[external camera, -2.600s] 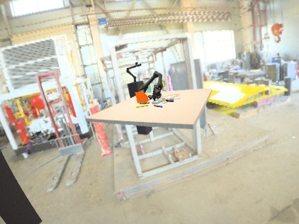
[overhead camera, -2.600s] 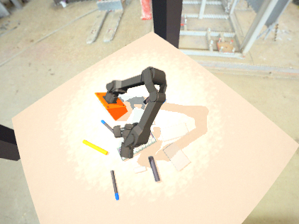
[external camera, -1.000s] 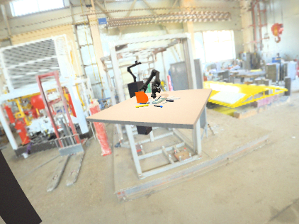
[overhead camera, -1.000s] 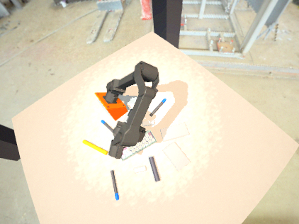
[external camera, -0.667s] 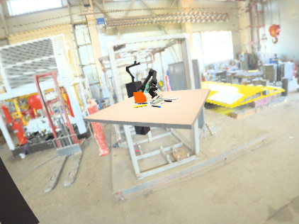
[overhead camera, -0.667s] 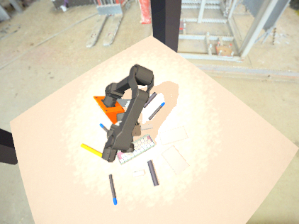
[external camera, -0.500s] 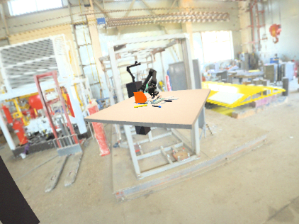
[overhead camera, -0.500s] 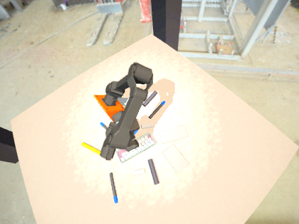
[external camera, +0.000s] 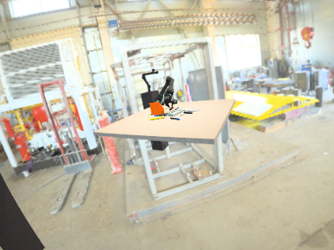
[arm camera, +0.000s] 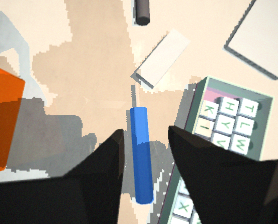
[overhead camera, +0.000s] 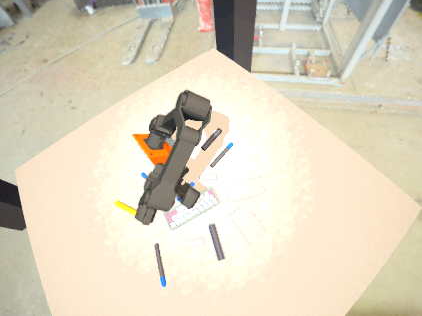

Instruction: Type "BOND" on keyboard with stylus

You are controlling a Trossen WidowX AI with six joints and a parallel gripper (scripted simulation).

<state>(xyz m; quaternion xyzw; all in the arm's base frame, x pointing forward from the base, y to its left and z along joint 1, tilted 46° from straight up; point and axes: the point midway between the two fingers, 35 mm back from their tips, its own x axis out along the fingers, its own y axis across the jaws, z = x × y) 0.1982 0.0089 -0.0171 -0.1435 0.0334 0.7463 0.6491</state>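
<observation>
My gripper tip is 1 cm to the right of the blue stylus and 6 cm above it. Round my gripper tip: stylus tip: 1 cm behind, 4 cm to the left, 6 cm below; yellow pen: 7 cm behind, 23 cm to the right, 6 cm below.
</observation>
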